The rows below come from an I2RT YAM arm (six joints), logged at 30 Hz.
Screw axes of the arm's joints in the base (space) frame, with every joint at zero. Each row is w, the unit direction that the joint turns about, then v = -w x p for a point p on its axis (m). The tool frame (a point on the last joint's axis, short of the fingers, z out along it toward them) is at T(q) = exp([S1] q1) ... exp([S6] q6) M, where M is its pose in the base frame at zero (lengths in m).
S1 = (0, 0, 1, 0.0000, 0.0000, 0.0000)
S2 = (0, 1, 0, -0.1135, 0.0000, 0.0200)
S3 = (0, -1, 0, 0.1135, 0.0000, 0.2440)
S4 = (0, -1, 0, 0.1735, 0.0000, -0.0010)
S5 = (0, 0, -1, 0.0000, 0.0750, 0.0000)
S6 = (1, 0, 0, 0.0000, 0.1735, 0.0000)
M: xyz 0.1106 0.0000 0.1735 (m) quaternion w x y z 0.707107 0 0.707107 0
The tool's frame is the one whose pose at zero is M.
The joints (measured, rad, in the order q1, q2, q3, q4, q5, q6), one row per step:
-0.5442, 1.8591, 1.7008, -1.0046, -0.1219, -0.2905
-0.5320, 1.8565, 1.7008, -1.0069, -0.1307, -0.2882
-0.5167, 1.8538, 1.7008, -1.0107, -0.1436, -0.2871
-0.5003, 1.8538, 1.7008, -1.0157, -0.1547, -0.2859
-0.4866, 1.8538, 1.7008, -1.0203, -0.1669, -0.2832
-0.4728, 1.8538, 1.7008, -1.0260, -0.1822, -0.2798
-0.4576, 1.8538, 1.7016, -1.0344, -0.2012, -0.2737
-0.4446, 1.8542, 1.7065, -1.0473, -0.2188, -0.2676
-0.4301, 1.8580, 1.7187, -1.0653, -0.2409, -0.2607
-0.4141, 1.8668, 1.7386, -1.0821, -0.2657, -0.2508
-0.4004, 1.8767, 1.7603, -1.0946, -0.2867, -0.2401
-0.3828, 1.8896, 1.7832, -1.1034, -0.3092, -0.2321
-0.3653, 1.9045, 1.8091, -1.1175, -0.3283, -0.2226
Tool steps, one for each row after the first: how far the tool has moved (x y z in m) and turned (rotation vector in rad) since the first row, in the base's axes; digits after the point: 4 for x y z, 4 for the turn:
0.0019, 0.0047, 0.0009, 0.0077, -0.0046, 0.0136
0.0043, 0.0108, 0.0018, 0.0190, -0.0097, 0.0330
0.0071, 0.0169, 0.0016, 0.0309, -0.0104, 0.0526
0.0093, 0.0223, 0.0015, 0.0441, -0.0118, 0.0686
0.0114, 0.0278, 0.0013, 0.0608, -0.0136, 0.0851
0.0135, 0.0341, 0.0013, 0.0825, -0.0151, 0.1018
0.0150, 0.0396, 0.0022, 0.1035, -0.0149, 0.1156
0.0174, 0.0455, 0.0038, 0.1293, -0.0152, 0.1317
0.0213, 0.0514, 0.0060, 0.1568, -0.0194, 0.1476
0.0254, 0.0562, 0.0083, 0.1792, -0.0261, 0.1593
0.0308, 0.0622, 0.0100, 0.2012, -0.0342, 0.1781
0.0362, 0.0682, 0.0116, 0.2231, -0.0366, 0.1937

